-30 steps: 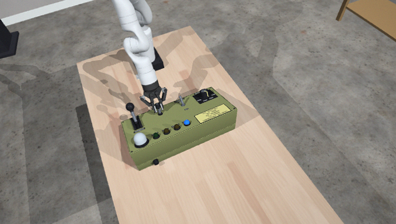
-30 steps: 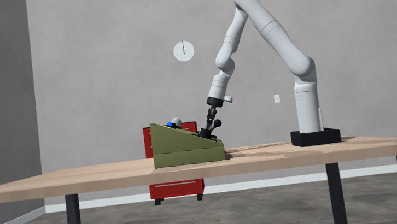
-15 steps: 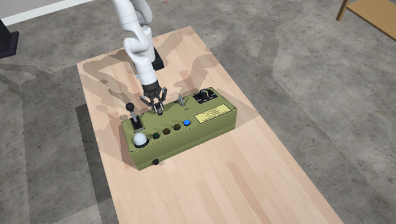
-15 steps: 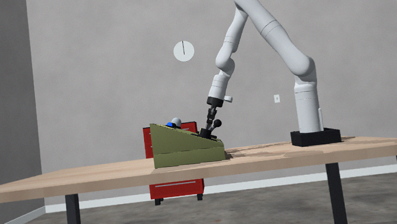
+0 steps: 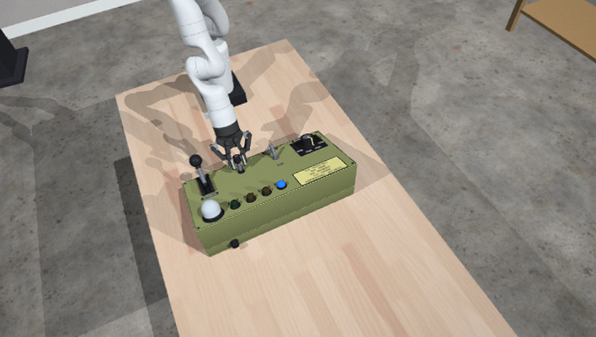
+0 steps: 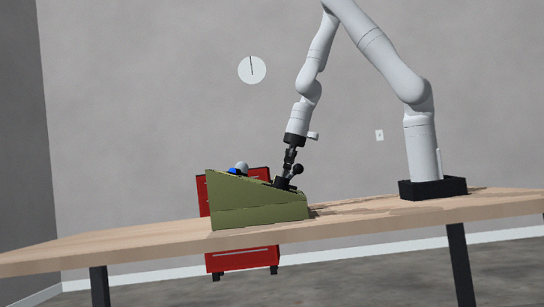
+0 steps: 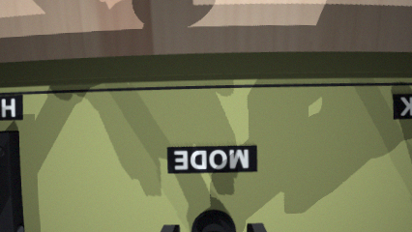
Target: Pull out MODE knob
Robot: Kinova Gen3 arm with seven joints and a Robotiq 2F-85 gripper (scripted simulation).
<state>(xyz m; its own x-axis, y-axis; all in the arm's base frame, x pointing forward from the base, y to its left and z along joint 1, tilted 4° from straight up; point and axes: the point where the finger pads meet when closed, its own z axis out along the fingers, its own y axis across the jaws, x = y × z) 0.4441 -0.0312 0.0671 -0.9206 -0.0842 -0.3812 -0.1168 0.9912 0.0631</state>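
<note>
The black mode knob is 1 cm below my hand. From my hand the other things lie so: rotary selector 1 cm behind, 24 cm to the left, 3 cm below; black ball lever 12 cm to the right, 1 cm below; check toggle 1 cm behind, 12 cm to the left, 2 cm below.
</note>
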